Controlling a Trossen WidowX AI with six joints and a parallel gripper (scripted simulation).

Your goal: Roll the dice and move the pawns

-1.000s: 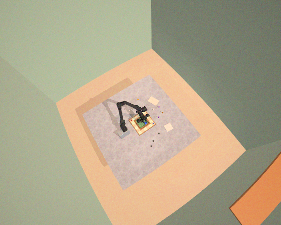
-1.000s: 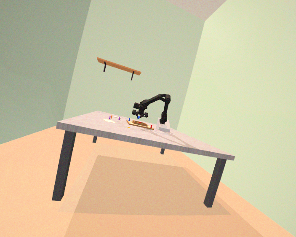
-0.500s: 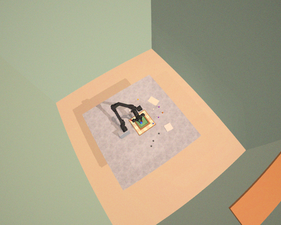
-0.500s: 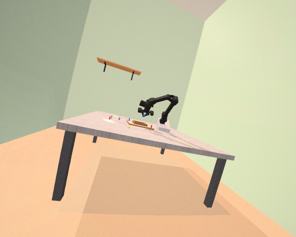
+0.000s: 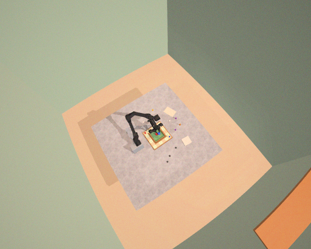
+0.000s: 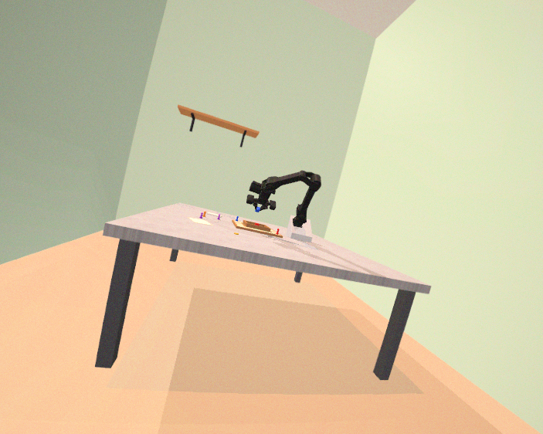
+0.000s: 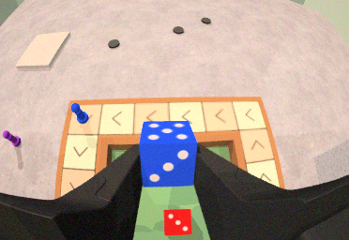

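Right now the red pawn is 150 mm to the left of my gripper tip, 120 mm behind it and 100 mm below it. From my gripper tip the other things lie so: orange pawn: 320 mm ahead, 110 mm below, 20 mm to the right; blue pawn: 100 mm below, 100 mm ahead, 80 mm to the right; green tray: 120 mm below, 30 mm to the left, 10 mm behind.
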